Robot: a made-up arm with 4 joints.
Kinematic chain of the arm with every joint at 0, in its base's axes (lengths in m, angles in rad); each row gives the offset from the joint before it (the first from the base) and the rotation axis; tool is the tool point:
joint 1: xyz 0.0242 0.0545 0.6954 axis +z
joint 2: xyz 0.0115 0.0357 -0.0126 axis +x
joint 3: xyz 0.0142 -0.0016 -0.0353 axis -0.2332 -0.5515 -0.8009
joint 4: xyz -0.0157 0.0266 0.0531 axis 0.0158 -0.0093 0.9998
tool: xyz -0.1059 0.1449 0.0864
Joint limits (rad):
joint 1: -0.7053..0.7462
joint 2: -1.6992..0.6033
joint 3: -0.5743..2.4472
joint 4: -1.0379..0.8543
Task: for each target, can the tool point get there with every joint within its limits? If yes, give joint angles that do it. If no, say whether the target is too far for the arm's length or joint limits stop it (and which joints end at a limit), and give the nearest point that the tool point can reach.
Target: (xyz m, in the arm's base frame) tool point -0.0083 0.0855 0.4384
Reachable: yes | joints 0.4246 -1.4911 1.0614 0.3490
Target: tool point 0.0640 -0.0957 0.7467
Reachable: no: joint limits stop it (at a limit: joint 1, joint 2, joint 3, joint 4) | nearest point 0.0140 -0.0969 0.7766 | short by 0.058 m
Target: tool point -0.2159 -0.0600 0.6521
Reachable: no: joint limits stop it (at a limit: joint 1, joint 4) | nearest point -0.1876 0.0285 0.6196 | short by 0.098 m
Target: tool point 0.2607 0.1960 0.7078
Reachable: yes | joints -0.5700 -0.2493 1.0321 -0.6609
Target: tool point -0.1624 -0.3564 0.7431
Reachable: no: too far | nearest point -0.0529 -0.0824 0.7860 | short by 0.298 m
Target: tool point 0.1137 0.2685 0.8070
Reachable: yes | joints -0.2264 0.1407 0.1477 -0.7133
